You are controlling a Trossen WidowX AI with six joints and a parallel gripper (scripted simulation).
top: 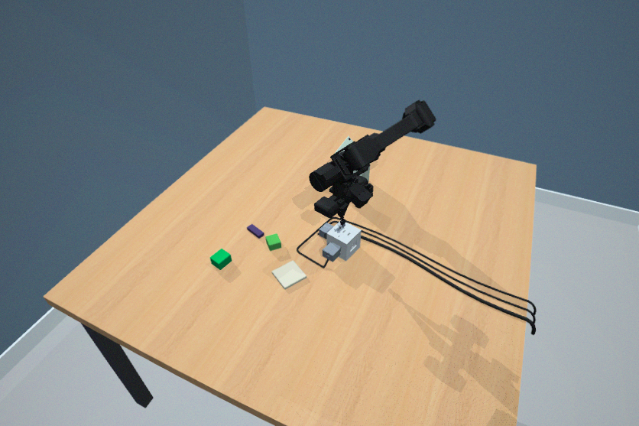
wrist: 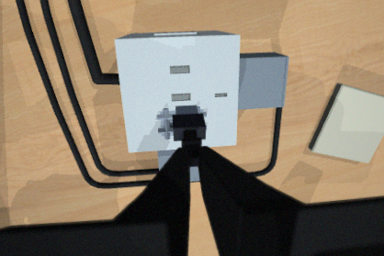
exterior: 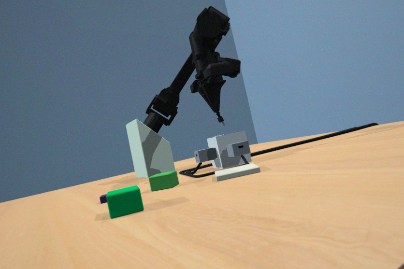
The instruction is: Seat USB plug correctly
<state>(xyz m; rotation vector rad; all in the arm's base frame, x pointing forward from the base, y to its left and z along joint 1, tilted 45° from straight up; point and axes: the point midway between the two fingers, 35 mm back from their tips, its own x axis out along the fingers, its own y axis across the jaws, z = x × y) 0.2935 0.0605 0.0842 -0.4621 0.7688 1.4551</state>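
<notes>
Right now my gripper tip is 20 mm above the USB plug. The rest, counted from my gripper tip: cream tile (180 mm ahead, 90 mm to the right, 130 mm below); purple block (70 mm ahead, 280 mm to the right, 130 mm below).
</notes>
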